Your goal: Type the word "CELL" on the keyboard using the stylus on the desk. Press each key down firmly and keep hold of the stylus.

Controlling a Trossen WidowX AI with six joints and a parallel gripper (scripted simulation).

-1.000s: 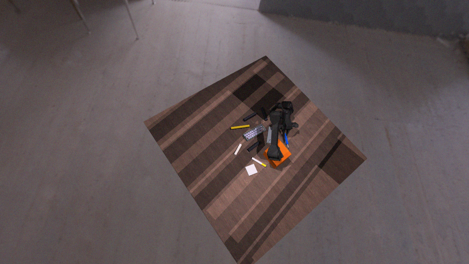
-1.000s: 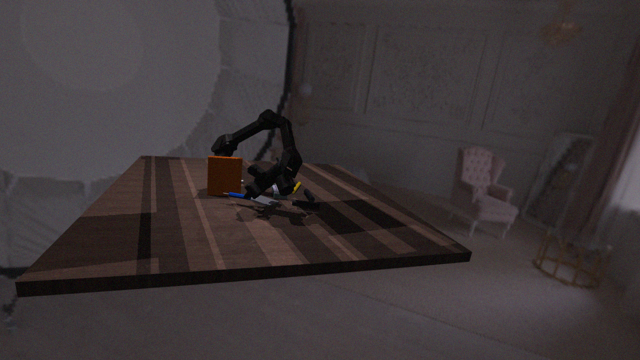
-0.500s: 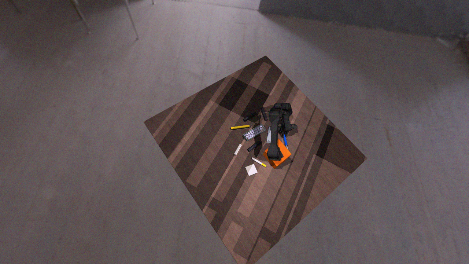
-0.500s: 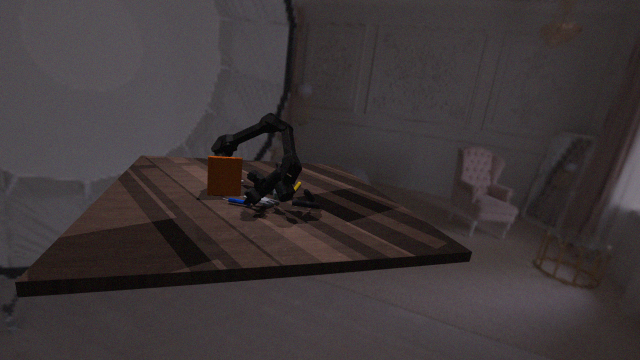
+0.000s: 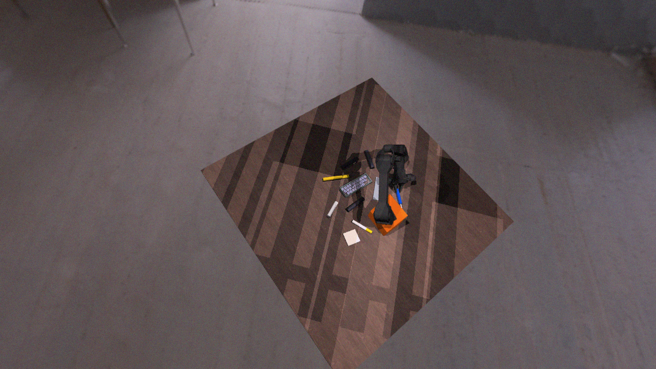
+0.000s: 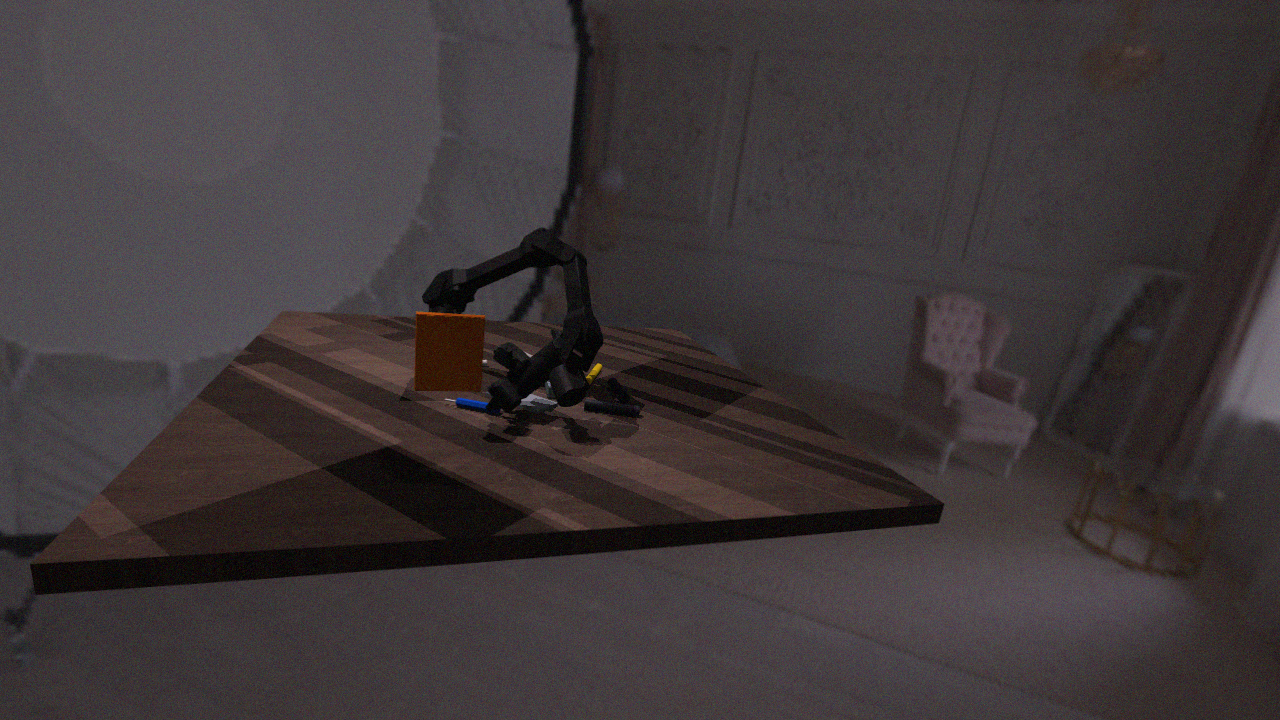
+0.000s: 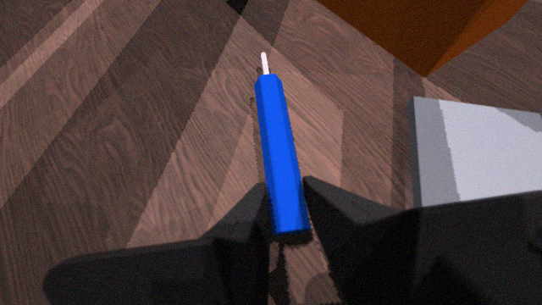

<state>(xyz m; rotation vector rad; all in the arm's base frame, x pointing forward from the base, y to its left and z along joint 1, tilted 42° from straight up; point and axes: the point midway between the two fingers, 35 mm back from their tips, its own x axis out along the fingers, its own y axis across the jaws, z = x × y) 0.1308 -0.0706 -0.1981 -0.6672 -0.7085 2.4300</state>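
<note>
Right now the grey card is 60 mm ahead of my gripper tip, 80 mm to the left of it and 10 mm below it. The rest, counted from my gripper tip: white notepad 110 mm behind, 370 mm to the left, 10 mm below; yellow marker 240 mm ahead, 280 mm to the left; white-and-yellow pen 90 mm behind, 290 mm to the left.
</note>
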